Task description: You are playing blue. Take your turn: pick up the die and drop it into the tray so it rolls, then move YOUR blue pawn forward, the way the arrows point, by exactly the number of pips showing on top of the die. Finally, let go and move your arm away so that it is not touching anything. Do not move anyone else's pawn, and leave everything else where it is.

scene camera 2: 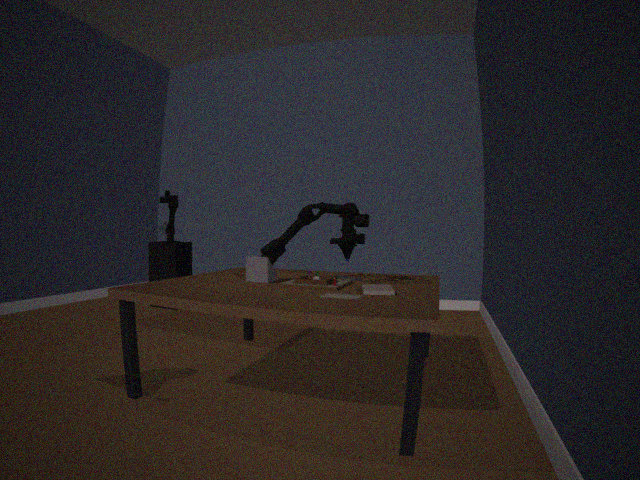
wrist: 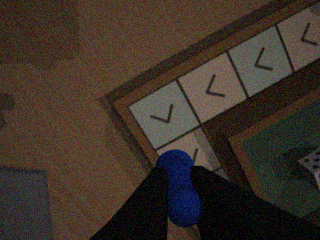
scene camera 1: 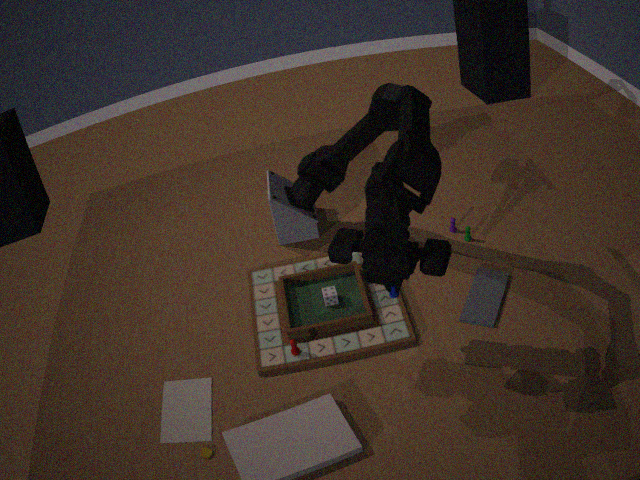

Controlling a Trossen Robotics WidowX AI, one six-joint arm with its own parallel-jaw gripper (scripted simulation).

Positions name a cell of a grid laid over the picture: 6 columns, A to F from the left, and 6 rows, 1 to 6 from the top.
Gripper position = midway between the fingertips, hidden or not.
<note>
My gripper (scene camera 1: D4) holds a blue pawn (wrist: D6). Also in view: a green tray (scene camera 1: C4).
My gripper is seen too in the wrist view (wrist: D5).
</note>
